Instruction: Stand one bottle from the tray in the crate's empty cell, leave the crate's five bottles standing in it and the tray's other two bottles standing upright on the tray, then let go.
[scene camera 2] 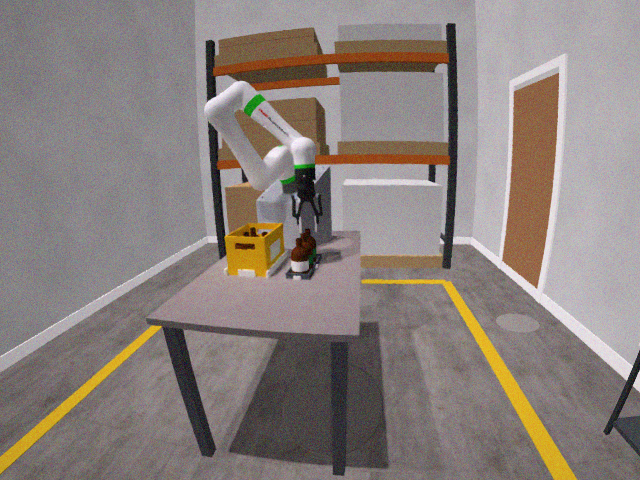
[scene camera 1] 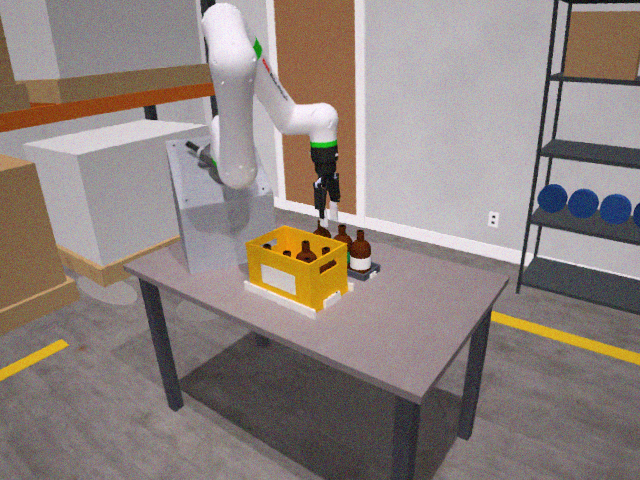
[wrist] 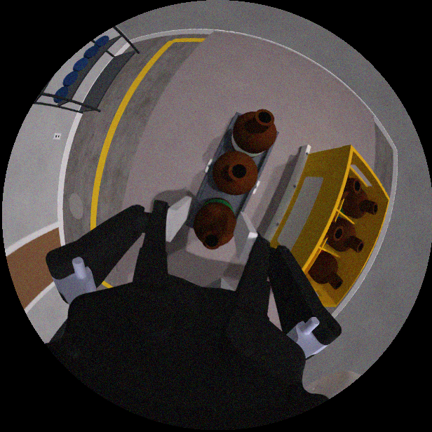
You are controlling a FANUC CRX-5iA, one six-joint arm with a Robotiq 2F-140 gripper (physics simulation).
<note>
The pictures show: the gripper and a white-label bottle.
The gripper also shows in scene camera 2 and in the wrist view.
</note>
